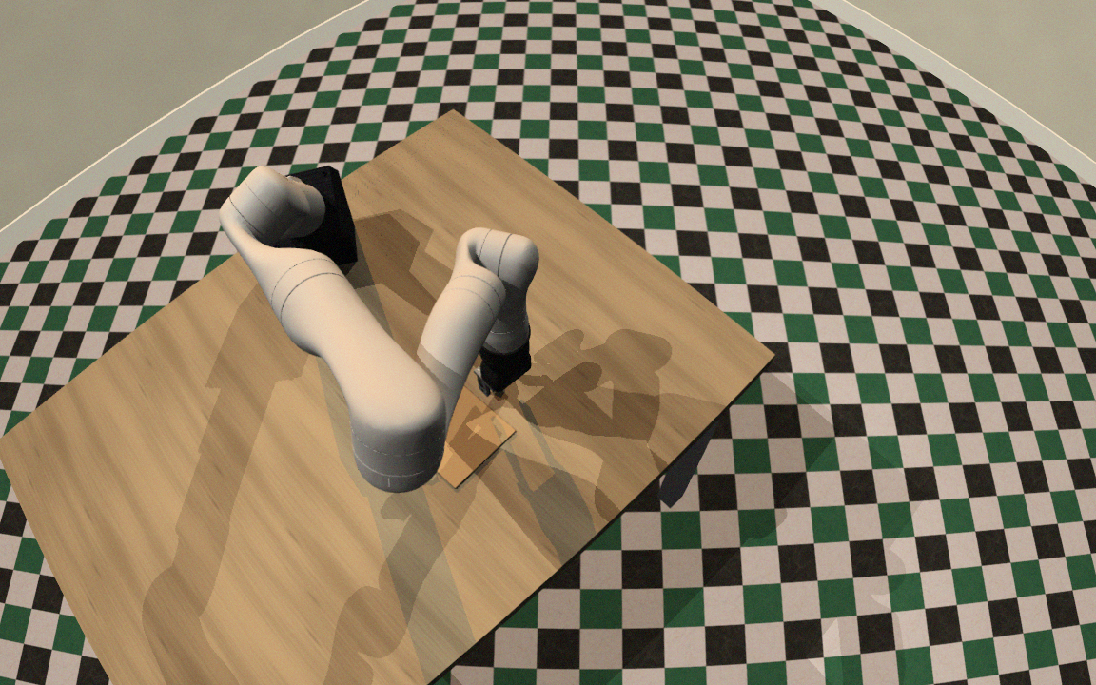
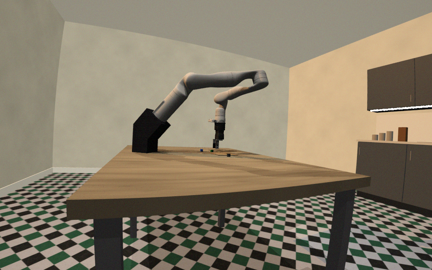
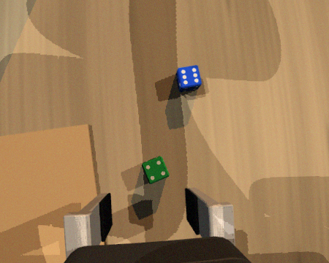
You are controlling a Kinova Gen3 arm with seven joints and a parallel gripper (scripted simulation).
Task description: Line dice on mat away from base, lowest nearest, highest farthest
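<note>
Right now my hand is 4 cm above the green die, 2 cm past it and 1 cm to the right of it. Also, from my hand: blue die: 9 cm behind, 4 cm to the left, 4 cm below; then black die: 23 cm to the right, 4 cm below, 1 cm behind; then orange mat: 11 cm to the right, 4 cm below, 1 cm ahead.
</note>
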